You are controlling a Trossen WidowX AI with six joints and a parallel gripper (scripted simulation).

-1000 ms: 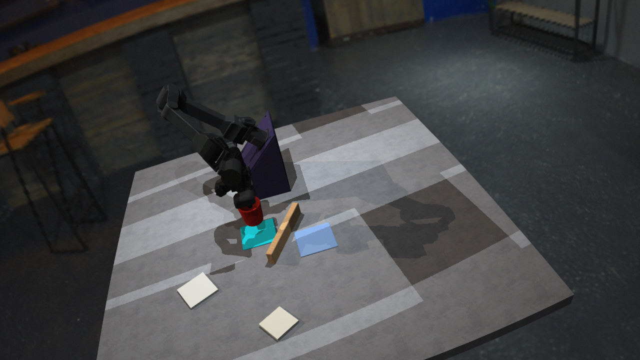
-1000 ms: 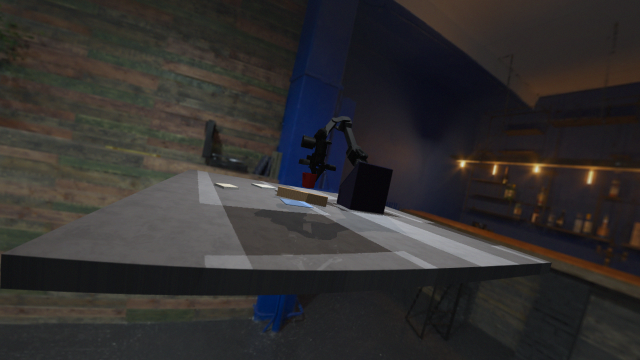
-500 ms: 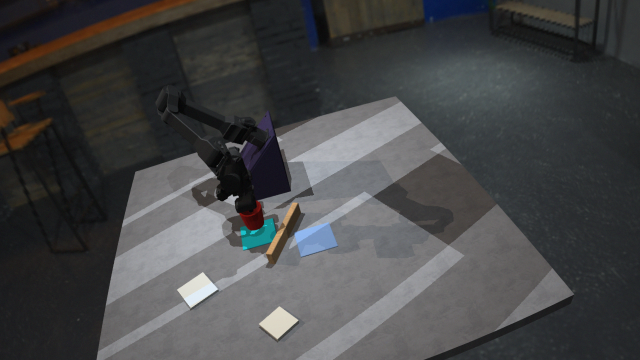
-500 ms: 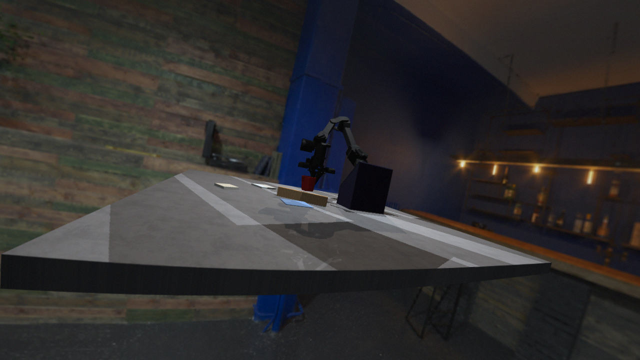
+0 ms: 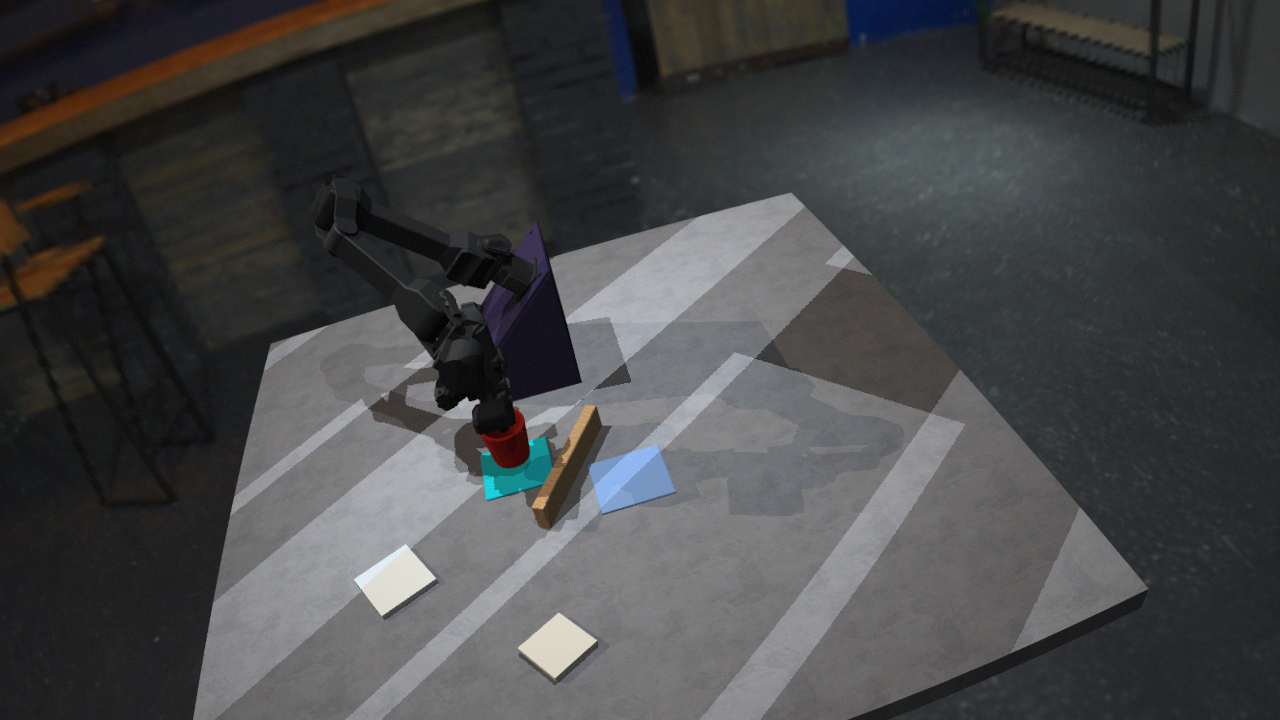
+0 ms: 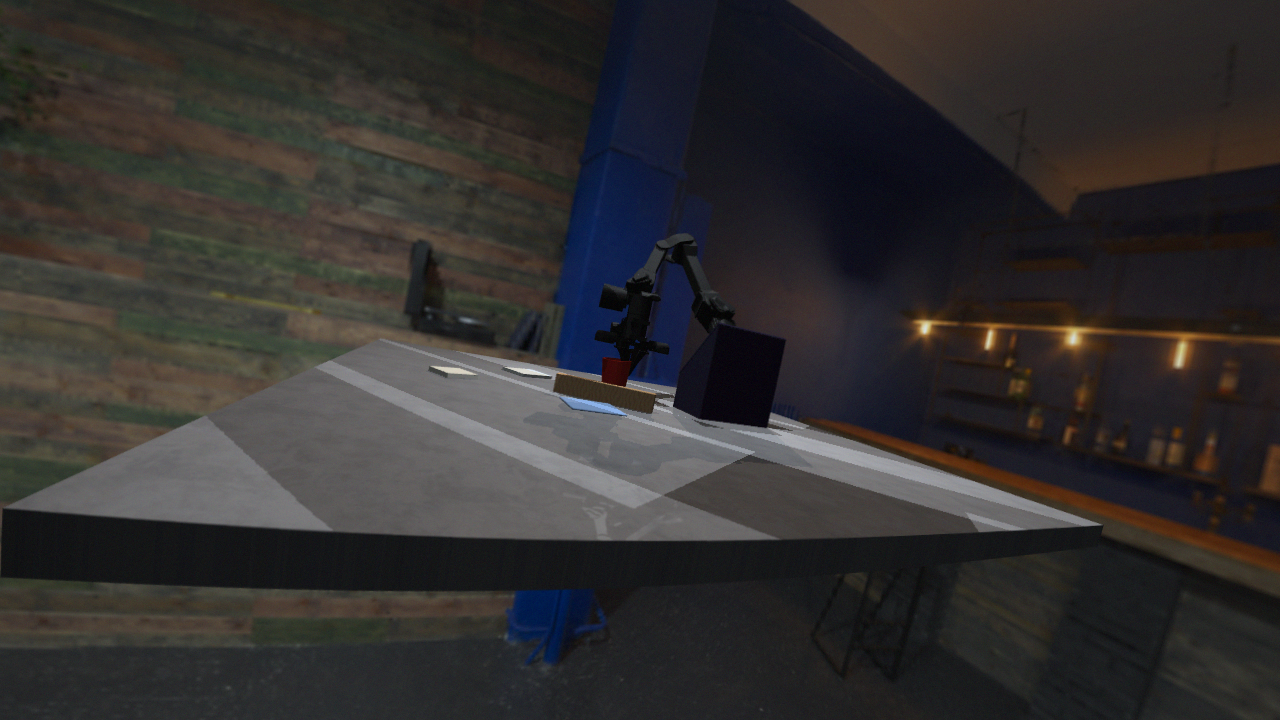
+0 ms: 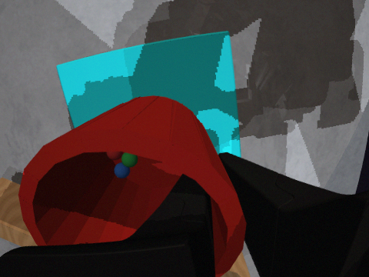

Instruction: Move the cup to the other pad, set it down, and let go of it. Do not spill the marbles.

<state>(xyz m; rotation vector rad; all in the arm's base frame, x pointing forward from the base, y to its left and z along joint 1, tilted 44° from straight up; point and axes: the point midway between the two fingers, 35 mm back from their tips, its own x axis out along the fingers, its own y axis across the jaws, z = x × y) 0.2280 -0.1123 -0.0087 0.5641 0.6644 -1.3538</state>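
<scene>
Right now the cyan pad is 70 mm below my gripper tip and 30 mm ahead of it. Round my gripper tip: red cup (30 mm ahead); then wooden bar (90 mm to the left, 70 mm ahead, 50 mm below); then pale blue pad (180 mm to the left, 110 mm ahead, 70 mm below).
</scene>
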